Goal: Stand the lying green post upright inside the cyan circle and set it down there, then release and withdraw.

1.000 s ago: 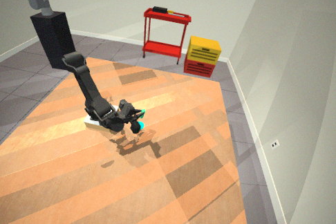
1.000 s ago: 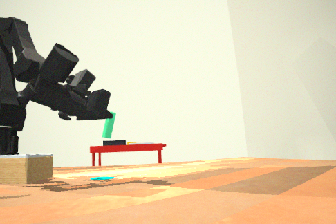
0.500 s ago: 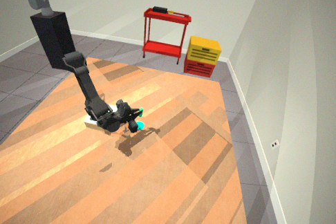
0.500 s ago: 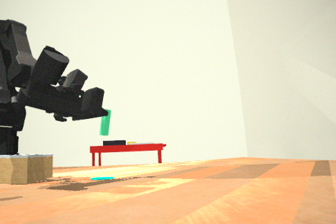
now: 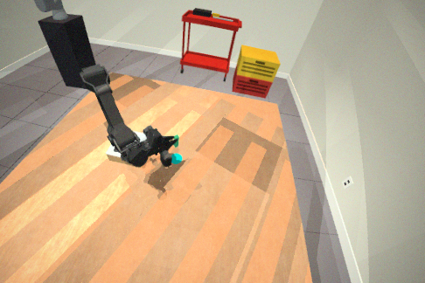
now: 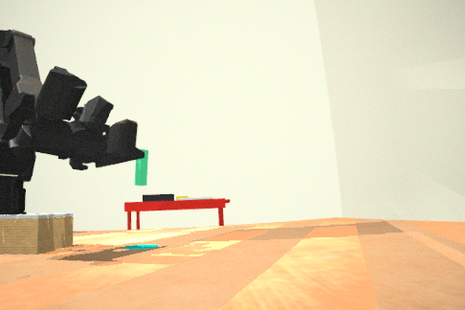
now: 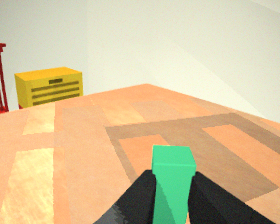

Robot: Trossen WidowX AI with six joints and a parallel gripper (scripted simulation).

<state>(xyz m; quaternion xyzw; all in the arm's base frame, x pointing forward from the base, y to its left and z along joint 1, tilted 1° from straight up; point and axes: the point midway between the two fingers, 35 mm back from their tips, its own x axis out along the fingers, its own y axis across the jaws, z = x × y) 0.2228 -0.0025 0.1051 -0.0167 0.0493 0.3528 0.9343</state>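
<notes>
Right now my gripper tip is 16 cm above the cyan circle. The rest, counted from my gripper tip: green post: 2 cm below.
</notes>
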